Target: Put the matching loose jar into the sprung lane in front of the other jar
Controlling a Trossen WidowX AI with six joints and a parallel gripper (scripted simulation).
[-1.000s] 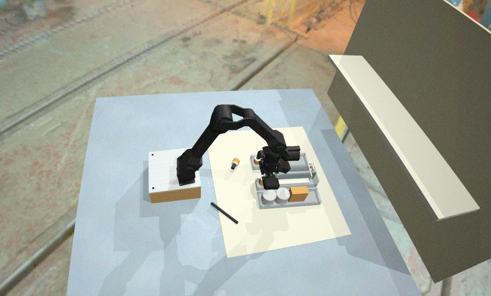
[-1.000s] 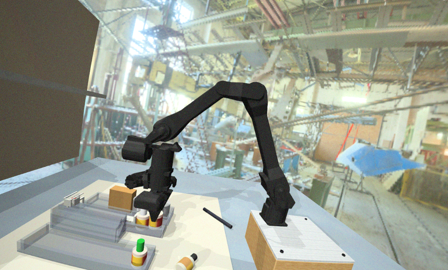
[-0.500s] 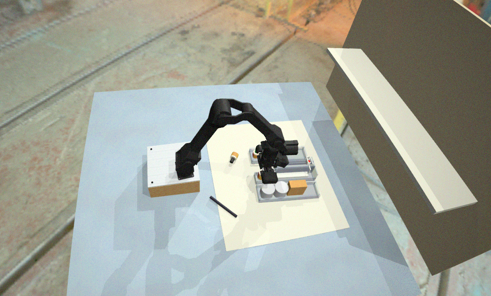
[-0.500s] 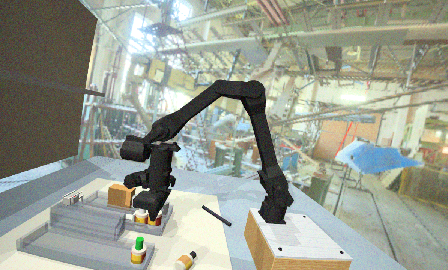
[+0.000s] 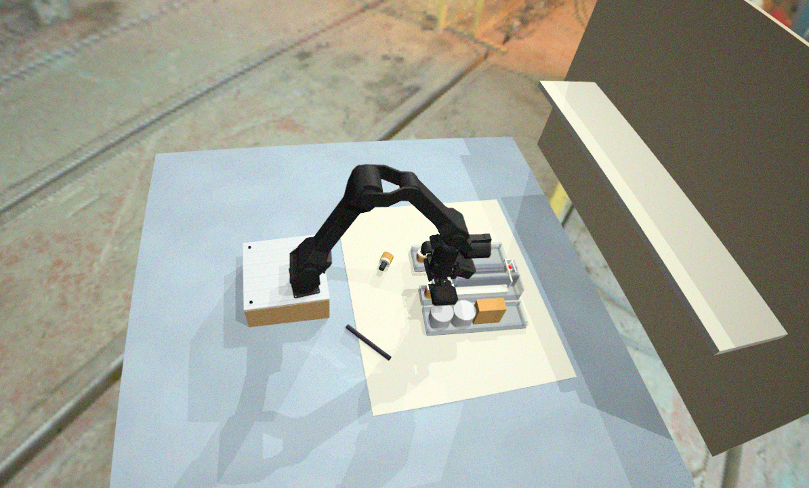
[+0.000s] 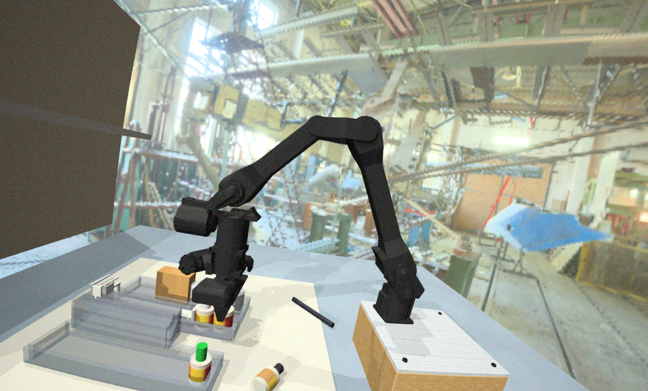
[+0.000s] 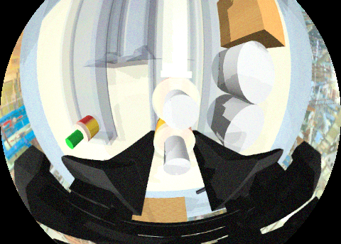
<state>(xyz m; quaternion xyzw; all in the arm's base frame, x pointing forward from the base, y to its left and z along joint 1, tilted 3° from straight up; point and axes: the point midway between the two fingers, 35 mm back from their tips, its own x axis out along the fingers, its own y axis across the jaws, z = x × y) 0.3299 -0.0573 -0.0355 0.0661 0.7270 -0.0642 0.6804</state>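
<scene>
The white pusher plate is 15 cm ahead of my gripper tip and 1 cm above it. From my gripper tip the other things lie so: tan box: 12 cm ahead, 10 cm to the right; then small bottle: 13 cm to the left, 9 cm behind, 2 cm below; then black rod: 20 cm behind, 9 cm to the right, 3 cm below.
</scene>
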